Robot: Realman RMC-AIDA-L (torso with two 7-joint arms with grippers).
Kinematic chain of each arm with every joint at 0, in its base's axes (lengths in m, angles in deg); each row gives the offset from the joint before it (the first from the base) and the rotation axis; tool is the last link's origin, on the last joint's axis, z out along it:
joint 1: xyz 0 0 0.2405 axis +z
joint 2: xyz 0 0 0 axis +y
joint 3: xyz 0 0 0.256 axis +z
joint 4: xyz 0 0 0 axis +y
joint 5: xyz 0 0 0.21 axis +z
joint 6: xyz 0 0 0 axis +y
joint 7: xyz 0 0 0.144 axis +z
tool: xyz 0 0 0
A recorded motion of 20 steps. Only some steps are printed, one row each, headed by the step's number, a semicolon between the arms.
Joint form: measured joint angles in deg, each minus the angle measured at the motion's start. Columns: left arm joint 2, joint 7, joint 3, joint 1, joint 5, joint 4, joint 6; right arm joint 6, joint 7, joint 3, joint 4, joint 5, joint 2, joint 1.
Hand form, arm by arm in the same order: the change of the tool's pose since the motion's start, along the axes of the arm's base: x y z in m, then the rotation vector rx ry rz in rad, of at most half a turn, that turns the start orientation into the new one. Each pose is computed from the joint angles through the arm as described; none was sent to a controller.
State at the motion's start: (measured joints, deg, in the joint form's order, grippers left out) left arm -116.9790 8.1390 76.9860 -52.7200 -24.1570 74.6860 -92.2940; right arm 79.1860 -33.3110 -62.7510 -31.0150 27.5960 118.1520 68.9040
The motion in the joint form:
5: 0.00 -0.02 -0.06 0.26 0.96 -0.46 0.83; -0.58 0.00 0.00 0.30 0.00 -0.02 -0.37
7: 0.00 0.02 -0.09 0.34 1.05 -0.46 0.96; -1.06 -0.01 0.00 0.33 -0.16 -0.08 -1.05
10: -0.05 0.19 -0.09 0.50 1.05 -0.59 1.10; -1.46 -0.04 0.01 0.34 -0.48 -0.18 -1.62
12: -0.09 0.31 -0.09 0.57 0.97 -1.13 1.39; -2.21 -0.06 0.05 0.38 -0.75 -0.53 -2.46
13: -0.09 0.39 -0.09 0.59 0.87 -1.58 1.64; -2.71 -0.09 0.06 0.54 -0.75 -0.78 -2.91
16: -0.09 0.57 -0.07 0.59 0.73 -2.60 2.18; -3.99 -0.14 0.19 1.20 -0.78 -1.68 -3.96
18: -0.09 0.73 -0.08 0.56 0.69 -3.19 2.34; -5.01 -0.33 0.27 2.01 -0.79 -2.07 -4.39
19: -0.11 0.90 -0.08 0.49 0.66 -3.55 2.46; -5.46 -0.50 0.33 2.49 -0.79 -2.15 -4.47
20: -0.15 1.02 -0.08 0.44 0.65 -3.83 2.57; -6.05 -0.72 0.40 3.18 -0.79 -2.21 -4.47
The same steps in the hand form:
5: -0.0042 0.0023 0.0008 0.0163 0.0091 0.0048; 0.0036 0.0001 -0.0005 0.0063 0.0006 -0.0063
7: -0.0048 0.0026 0.0010 0.0186 0.0095 0.0046; 0.0089 0.0001 0.0001 0.0146 -0.0012 -0.0143
10: -0.0061 0.0024 0.0005 0.0172 0.0095 0.0056; 0.0139 0.0004 0.0011 0.0227 -0.0060 -0.0199
12: -0.0081 0.0026 -0.0009 0.0141 0.0087 0.0101; 0.0212 0.0019 0.0041 0.0400 -0.0106 -0.0285
13: -0.0094 0.0029 -0.0019 0.0120 0.0077 0.0134; 0.0254 0.0028 0.0057 0.0499 -0.0115 -0.0343
16: -0.0124 0.0037 -0.0041 0.0076 0.0072 0.0204; 0.0369 0.0058 0.0117 0.0777 -0.0160 -0.0521
18: -0.0142 0.0038 -0.0052 0.0033 0.0086 0.0249; 0.0435 0.0069 0.0133 0.0905 -0.0188 -0.0604
19: -0.0149 0.0040 -0.0061 -0.0001 0.0095 0.0255; 0.0458 0.0069 0.0130 0.0929 -0.0195 -0.0628
20: -0.0153 0.0041 -0.0069 -0.0026 0.0099 0.0260; 0.0481 0.0069 0.0122 0.0947 -0.0204 -0.0648

